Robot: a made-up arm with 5 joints.
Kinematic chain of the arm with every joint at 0, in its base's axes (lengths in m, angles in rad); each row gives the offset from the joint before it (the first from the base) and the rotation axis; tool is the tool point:
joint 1: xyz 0 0 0.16 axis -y
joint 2: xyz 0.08 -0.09 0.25 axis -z
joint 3: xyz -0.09 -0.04 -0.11 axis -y
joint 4: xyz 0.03 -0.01 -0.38 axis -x
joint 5: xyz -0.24 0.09 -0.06 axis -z
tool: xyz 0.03 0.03 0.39
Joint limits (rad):
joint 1: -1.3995..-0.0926
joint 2: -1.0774..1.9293
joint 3: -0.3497..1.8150
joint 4: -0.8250..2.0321
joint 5: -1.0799..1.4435
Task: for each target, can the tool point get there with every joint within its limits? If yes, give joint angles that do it. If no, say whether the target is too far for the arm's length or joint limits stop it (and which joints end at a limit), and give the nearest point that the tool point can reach.
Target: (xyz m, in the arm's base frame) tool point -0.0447 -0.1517 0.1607
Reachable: yes | joints -0.8564 0.1486 1.3129 -0.3845 0.4454
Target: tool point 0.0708 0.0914 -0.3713
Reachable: yes | joints -1.2529 0.2473 1.4887 1.5283 -0.5168
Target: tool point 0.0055 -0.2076 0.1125
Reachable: yes | joints -0.6254 -0.2366 1.4531 -0.4730 0.3170
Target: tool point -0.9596 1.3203 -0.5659
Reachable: no: too far | nearest point -0.3395 0.4337 -0.1577 | short by 1.156 m
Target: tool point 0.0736 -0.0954 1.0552
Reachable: no: joint limits stop it (at a limit: joint 1, joint 3, joint 5) | nearest point -0.0917 -0.0927 0.5487 | short by 0.533 m
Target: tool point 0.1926 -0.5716 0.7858
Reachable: no: joint limits stop it (at a limit: joint 3, joint 4, joint 5) | nearest point 0.0792 -0.3254 0.4174 | short by 0.457 m
